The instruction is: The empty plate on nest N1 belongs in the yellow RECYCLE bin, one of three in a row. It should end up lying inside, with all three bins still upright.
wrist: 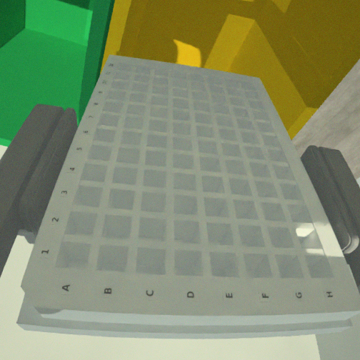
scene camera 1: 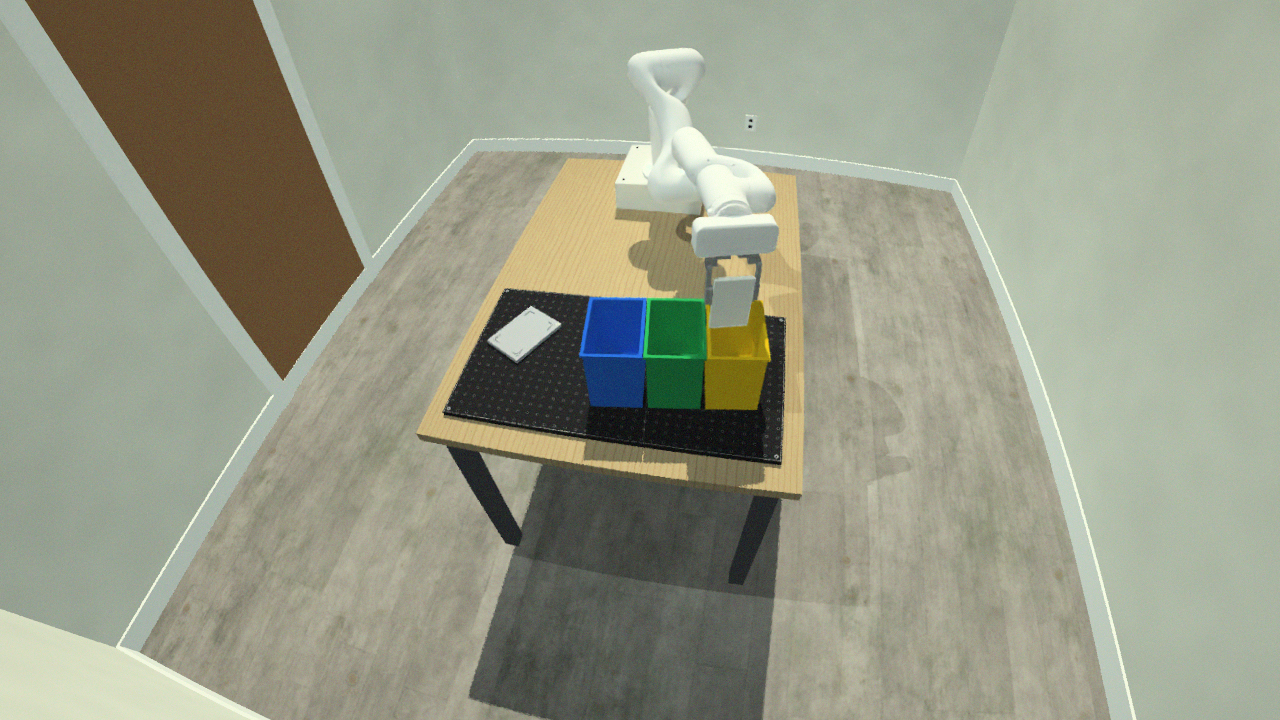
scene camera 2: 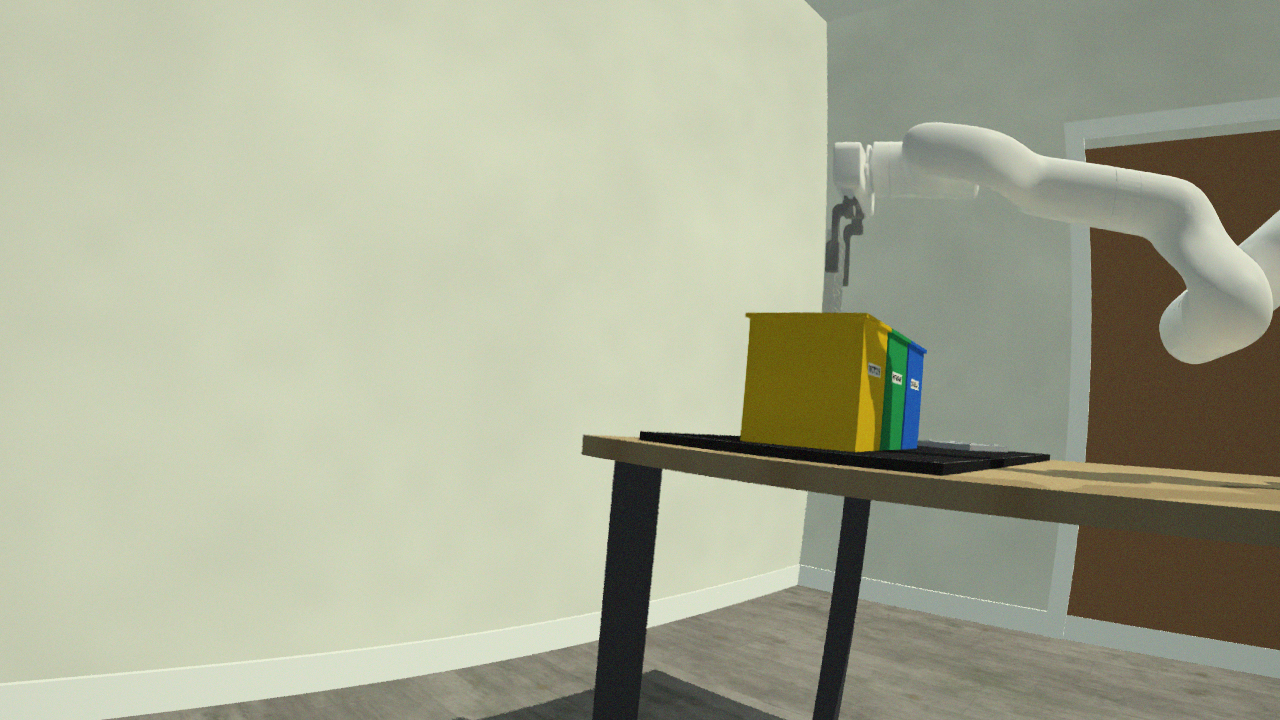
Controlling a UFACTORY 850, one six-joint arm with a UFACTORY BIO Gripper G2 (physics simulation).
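My gripper (scene camera 1: pixel 733 288) (scene camera 2: pixel 838 274) (wrist: pixel 192 175) is shut on the pale, empty plate (scene camera 1: pixel 732 309) (scene camera 2: pixel 836 300) (wrist: pixel 188 215), with a finger at each long side. The plate hangs nearly upright at the mouth of the yellow bin (scene camera 1: pixel 735 385) (scene camera 2: pixel 803 385) (wrist: pixel 235 42). The fingers are above the rim. In the scene camera 2 view the near wall's rim hides the plate's lower end, so its depth is unclear. The yellow bin, green bin (scene camera 1: pixel 675 385) (scene camera 2: pixel 893 407) (wrist: pixel 50 75) and blue bin (scene camera 1: pixel 615 385) (scene camera 2: pixel 913 407) stand upright in a row.
A flat, pale nest (scene camera 1: pixel 524 334) with corner marks lies on the black perforated mat (scene camera 1: pixel 546 389) (scene camera 2: pixel 944 466), left of the blue bin; its label is not readable. The wooden table's right edge (scene camera 1: pixel 795 376) runs close to the yellow bin. The green bin adjoins the yellow one.
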